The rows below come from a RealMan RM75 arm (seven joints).
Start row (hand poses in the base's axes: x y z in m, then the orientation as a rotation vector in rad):
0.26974, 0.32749, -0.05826, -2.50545, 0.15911, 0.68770
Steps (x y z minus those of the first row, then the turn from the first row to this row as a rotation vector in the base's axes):
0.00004, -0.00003, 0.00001, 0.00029, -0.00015, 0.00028
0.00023, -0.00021, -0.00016, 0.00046, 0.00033, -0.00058
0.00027, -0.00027, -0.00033, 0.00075, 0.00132, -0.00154
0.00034, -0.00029, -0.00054, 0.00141, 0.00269, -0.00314
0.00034, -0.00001, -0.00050, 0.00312, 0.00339, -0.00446
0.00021, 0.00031, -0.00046, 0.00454, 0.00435, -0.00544
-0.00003, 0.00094, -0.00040, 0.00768, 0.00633, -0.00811
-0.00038, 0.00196, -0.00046, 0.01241, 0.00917, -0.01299
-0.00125, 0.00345, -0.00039, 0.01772, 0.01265, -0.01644
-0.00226, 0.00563, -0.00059, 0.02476, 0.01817, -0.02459
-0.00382, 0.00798, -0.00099, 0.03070, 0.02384, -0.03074
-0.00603, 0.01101, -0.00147, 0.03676, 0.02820, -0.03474
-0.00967, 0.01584, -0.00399, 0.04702, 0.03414, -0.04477
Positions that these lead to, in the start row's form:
0.26978, 0.32746, -0.05825, -2.50529, 0.15860, 0.68760
0.26997, 0.32728, -0.05842, -2.50477, 0.15977, 0.68784
0.27001, 0.32722, -0.05859, -2.50396, 0.16121, 0.68868
0.27008, 0.32720, -0.05880, -2.50252, 0.16344, 0.68971
0.27008, 0.32748, -0.05876, -2.50035, 0.16468, 0.68991
0.26995, 0.32780, -0.05872, -2.49846, 0.16570, 0.69061
0.26971, 0.32843, -0.05866, -2.49421, 0.16852, 0.69176
0.26936, 0.32945, -0.05872, -2.48763, 0.17377, 0.69295
0.26849, 0.33094, -0.05865, -2.48064, 0.17724, 0.69547
0.26748, 0.33312, -0.05885, -2.47019, 0.18656, 0.69847
0.26592, 0.33547, -0.05925, -2.46122, 0.19386, 0.70253
0.26371, 0.33850, -0.05973, -2.45307, 0.19798, 0.70580
0.26007, 0.34333, -0.06225, -2.43889, 0.20838, 0.70816

